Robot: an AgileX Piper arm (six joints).
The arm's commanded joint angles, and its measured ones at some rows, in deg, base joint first. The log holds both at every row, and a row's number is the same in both.
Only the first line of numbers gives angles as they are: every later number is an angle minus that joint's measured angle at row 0.
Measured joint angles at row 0: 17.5 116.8 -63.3 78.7 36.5 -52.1
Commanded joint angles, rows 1 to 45: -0.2 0.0 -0.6 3.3 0.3 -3.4; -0.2 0.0 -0.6 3.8 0.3 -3.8; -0.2 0.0 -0.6 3.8 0.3 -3.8; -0.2 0.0 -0.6 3.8 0.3 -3.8; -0.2 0.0 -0.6 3.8 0.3 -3.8; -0.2 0.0 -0.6 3.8 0.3 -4.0; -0.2 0.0 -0.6 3.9 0.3 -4.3; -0.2 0.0 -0.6 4.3 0.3 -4.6; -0.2 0.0 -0.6 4.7 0.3 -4.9; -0.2 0.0 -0.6 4.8 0.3 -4.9; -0.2 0.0 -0.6 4.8 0.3 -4.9; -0.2 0.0 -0.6 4.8 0.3 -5.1; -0.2 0.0 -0.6 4.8 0.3 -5.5; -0.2 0.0 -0.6 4.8 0.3 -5.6; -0.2 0.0 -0.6 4.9 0.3 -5.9; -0.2 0.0 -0.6 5.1 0.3 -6.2; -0.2 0.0 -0.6 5.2 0.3 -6.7; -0.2 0.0 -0.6 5.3 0.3 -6.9; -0.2 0.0 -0.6 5.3 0.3 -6.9; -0.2 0.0 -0.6 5.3 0.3 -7.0; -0.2 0.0 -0.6 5.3 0.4 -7.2; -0.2 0.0 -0.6 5.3 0.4 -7.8; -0.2 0.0 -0.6 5.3 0.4 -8.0; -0.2 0.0 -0.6 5.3 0.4 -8.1; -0.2 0.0 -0.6 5.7 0.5 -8.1; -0.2 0.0 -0.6 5.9 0.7 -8.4; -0.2 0.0 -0.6 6.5 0.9 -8.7; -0.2 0.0 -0.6 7.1 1.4 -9.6; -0.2 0.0 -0.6 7.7 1.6 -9.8; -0.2 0.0 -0.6 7.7 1.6 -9.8; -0.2 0.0 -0.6 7.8 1.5 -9.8; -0.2 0.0 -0.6 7.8 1.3 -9.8; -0.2 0.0 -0.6 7.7 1.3 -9.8; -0.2 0.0 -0.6 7.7 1.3 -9.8; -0.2 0.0 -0.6 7.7 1.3 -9.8; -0.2 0.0 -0.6 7.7 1.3 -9.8; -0.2 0.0 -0.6 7.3 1.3 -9.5; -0.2 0.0 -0.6 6.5 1.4 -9.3; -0.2 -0.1 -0.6 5.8 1.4 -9.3; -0.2 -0.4 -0.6 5.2 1.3 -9.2; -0.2 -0.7 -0.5 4.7 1.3 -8.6; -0.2 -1.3 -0.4 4.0 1.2 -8.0; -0.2 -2.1 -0.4 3.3 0.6 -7.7; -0.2 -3.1 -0.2 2.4 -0.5 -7.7; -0.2 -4.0 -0.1 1.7 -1.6 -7.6
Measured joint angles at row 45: 0.0 -0.5 0.0 4.4 0.6 -8.1
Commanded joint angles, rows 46 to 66: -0.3 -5.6 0.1 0.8 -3.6 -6.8; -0.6 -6.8 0.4 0.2 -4.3 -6.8; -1.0 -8.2 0.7 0.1 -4.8 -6.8; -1.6 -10.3 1.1 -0.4 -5.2 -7.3; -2.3 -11.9 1.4 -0.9 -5.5 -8.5; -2.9 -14.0 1.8 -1.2 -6.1 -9.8; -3.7 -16.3 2.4 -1.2 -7.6 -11.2; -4.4 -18.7 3.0 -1.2 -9.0 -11.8; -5.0 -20.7 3.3 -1.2 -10.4 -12.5; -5.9 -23.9 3.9 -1.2 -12.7 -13.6; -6.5 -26.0 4.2 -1.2 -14.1 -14.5; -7.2 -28.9 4.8 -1.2 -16.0 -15.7; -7.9 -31.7 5.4 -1.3 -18.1 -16.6; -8.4 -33.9 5.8 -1.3 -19.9 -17.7; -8.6 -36.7 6.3 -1.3 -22.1 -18.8; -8.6 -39.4 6.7 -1.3 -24.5 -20.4; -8.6 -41.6 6.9 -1.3 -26.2 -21.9; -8.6 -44.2 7.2 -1.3 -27.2 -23.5; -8.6 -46.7 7.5 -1.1 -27.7 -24.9; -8.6 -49.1 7.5 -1.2 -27.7 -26.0; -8.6 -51.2 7.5 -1.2 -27.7 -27.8
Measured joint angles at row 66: -8.3 -42.9 6.8 -1.1 -25.6 -21.6
